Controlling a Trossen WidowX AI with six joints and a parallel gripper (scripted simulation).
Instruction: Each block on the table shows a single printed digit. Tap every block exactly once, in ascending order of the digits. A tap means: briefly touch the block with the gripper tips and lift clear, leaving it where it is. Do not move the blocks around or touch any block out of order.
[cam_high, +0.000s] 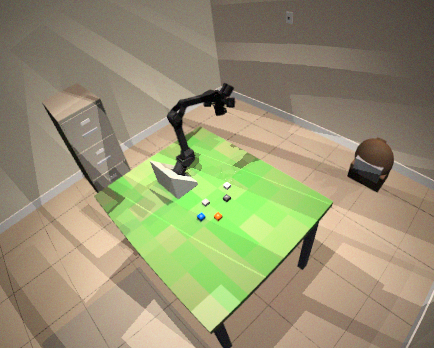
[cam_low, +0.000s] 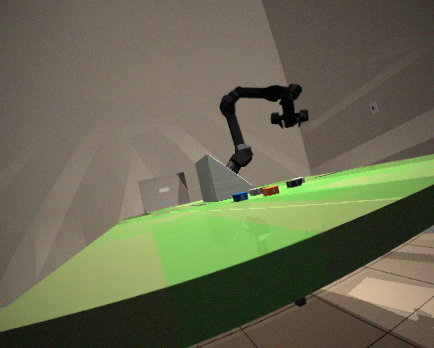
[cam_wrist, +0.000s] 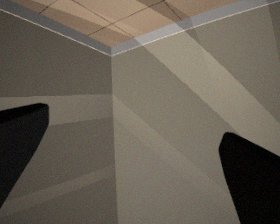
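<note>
Right now the grey block is 490 mm to the right of my gripper tip, 330 mm ahead of it and 260 mm below it. Also, from my gripper tip: orange block: 510 mm to the right, 450 mm ahead, 260 mm below; then white block: 340 mm ahead, 320 mm to the right, 260 mm below; then black block: 400 mm ahead, 390 mm to the right, 260 mm below.
</note>
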